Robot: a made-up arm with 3 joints. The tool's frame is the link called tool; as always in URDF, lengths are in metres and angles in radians.
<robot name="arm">
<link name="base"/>
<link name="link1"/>
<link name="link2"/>
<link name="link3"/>
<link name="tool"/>
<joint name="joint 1" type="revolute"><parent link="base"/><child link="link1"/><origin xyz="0 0 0.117"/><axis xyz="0 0 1"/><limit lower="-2.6" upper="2.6"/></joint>
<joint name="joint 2" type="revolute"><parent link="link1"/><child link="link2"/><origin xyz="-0.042 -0.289 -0.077" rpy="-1.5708 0 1.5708"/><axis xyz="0 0 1"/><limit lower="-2.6" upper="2.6"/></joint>
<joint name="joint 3" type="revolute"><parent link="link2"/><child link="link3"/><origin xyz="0.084 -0.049 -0.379" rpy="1.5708 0 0"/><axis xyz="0 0 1"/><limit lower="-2.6" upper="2.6"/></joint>
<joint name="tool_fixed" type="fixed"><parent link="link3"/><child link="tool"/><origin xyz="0.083 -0.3 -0.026" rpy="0 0 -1.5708"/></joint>
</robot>
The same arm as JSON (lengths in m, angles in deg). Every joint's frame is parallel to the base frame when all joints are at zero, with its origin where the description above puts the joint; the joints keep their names.
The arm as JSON. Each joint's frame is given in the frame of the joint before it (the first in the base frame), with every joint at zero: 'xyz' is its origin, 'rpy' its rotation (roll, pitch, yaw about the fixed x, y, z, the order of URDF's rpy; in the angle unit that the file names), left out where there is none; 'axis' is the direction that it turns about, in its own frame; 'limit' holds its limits. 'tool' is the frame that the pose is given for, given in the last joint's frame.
{
  "units": {
    "length": "m",
    "angle": "deg"
  },
  "joints": [
    {
      "name": "joint 1",
      "type": "revolute",
      "origin": {
        "xyz": [
          0.0,
          0.0,
          0.117
        ]
      },
      "axis": [
        0.0,
        0.0,
        1.0
      ],
      "limit": {
        "lower": -148.97,
        "upper": 148.97
      }
    },
    {
      "name": "joint 2",
      "type": "revolute",
      "origin": {
        "xyz": [
          -0.042,
          -0.289,
          -0.077
        ]
      },
      "axis": [
        -1.0,
        0.0,
        0.0
      ],
      "limit": {
        "lower": -148.97,
        "upper": 148.97
      }
    },
    {
      "name": "joint 3",
      "type": "revolute",
      "origin": {
        "xyz": [
          0.379,
          0.084,
          0.049
        ]
      },
      "axis": [
        0.0,
        0.0,
        1.0
      ],
      "limit": {
        "lower": -148.97,
        "upper": 148.97
      }
    }
  ],
  "tool": {
    "origin": {
      "xyz": [
        0.3,
        0.083,
        -0.026
      ]
    }
  }
}

